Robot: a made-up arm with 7 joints. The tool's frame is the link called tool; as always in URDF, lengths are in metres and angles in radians.
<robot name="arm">
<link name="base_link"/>
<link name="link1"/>
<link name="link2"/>
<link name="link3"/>
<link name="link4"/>
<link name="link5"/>
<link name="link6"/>
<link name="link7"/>
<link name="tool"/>
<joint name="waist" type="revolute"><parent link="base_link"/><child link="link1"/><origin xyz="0.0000 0.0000 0.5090" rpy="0.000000 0.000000 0.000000"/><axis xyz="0 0 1"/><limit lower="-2.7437" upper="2.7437" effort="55" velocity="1.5"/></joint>
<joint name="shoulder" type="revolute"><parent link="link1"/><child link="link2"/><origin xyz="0.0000 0.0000 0.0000" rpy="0.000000 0.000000 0.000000"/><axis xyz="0 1 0"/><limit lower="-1.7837" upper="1.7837" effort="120" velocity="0.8"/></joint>
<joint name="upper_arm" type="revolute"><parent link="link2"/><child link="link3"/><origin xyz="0.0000 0.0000 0.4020" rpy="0.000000 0.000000 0.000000"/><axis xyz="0 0 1"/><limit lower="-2.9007" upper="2.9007" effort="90" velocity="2.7"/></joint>
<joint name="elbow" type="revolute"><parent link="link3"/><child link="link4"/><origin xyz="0.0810 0.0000 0.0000" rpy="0.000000 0.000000 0.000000"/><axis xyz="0 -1 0"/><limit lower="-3.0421" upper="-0.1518" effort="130" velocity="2.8"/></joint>
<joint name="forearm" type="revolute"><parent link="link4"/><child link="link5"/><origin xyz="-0.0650 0.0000 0.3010" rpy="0.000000 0.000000 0.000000"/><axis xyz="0 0 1"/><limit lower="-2.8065" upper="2.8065" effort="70" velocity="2.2"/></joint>
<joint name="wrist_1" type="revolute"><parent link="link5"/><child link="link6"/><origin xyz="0.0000 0.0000 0.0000" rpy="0.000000 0.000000 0.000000"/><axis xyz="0 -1 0"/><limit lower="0.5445" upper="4.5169" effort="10" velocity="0.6"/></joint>
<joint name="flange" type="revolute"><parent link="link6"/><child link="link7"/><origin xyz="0.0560 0.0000 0.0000" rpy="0.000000 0.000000 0.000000"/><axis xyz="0 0 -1"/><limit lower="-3.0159" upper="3.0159" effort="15" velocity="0.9"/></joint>
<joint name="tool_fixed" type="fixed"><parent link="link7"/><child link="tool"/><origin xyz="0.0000 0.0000 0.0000" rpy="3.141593 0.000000 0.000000"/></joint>
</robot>
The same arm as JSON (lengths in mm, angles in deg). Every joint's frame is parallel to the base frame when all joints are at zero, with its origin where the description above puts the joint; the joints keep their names.
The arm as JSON. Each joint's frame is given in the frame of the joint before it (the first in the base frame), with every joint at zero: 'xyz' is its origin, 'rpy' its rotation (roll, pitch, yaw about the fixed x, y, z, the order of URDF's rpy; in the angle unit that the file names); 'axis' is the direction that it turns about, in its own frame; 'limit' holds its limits. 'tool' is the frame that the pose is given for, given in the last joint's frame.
{
  "units": {
    "length": "mm",
    "angle": "deg"
  },
  "joints": [
    {
      "name": "waist",
      "type": "revolute",
      "origin": {
        "xyz": [
          0.0,
          0.0,
          509.0
        ],
        "rpy": [
          0.0,
          0.0,
          0.0
        ]
      },
      "axis": [
        0.0,
        0.0,
        1.0
      ],
      "limit": {
        "lower": -157.2,
        "upper": 157.2
      }
    },
    {
      "name": "shoulder",
      "type": "revolute",
      "origin": {
        "xyz": [
          0.0,
          0.0,
          0.0
        ],
        "rpy": [
          0.0,
          0.0,
          0.0
        ]
      },
      "axis": [
        0.0,
        1.0,
        0.0
      ],
      "limit": {
        "lower": -102.2,
        "upper": 102.2
      }
    },
    {
      "name": "upper_arm",
      "type": "revolute",
      "origin": {
        "xyz": [
          0.0,
          0.0,
          402.0
        ],
        "rpy": [
          0.0,
          0.0,
          0.0
        ]
      },
      "axis": [
        0.0,
        0.0,
        1.0
      ],
      "limit": {
        "lower": -166.2,
        "upper": 166.2
      }
    },
    {
      "name": "elbow",
      "type": "revolute",
      "origin": {
        "xyz": [
          81.0,
          0.0,
          0.0
        ],
        "rpy": [
          0.0,
          0.0,
          0.0
        ]
      },
      "axis": [
        0.0,
        -1.0,
        0.0
      ],
      "limit": {
        "lower": -174.3,
        "upper": -8.7
      }
    },
    {
      "name": "forearm",
      "type": "revolute",
      "origin": {
        "xyz": [
          -65.0,
          0.0,
          301.0
        ],
        "rpy": [
          0.0,
          0.0,
          0.0
        ]
      },
      "axis": [
        0.0,
        0.0,
        1.0
      ],
      "limit": {
        "lower": -160.8,
        "upper": 160.8
      }
    },
    {
      "name": "wrist_1",
      "type": "revolute",
      "origin": {
        "xyz": [
          0.0,
          0.0,
          0.0
        ],
        "rpy": [
          0.0,
          0.0,
          0.0
        ]
      },
      "axis": [
        0.0,
        -1.0,
        0.0
      ],
      "limit": {
        "lower": 31.2,
        "upper": 258.8
      }
    },
    {
      "name": "flange",
      "type": "revolute",
      "origin": {
        "xyz": [
          56.0,
          0.0,
          0.0
        ],
        "rpy": [
          0.0,
          0.0,
          0.0
        ]
      },
      "axis": [
        0.0,
        0.0,
        -1.0
      ],
      "limit": {
        "lower": -172.8,
        "upper": 172.8
      }
    }
  ],
  "tool": {
    "origin": {
      "xyz": [
        0.0,
        0.0,
        0.0
      ],
      "rpy": [
        -180.0,
        0.0,
        0.0
      ]
    }
  }
}

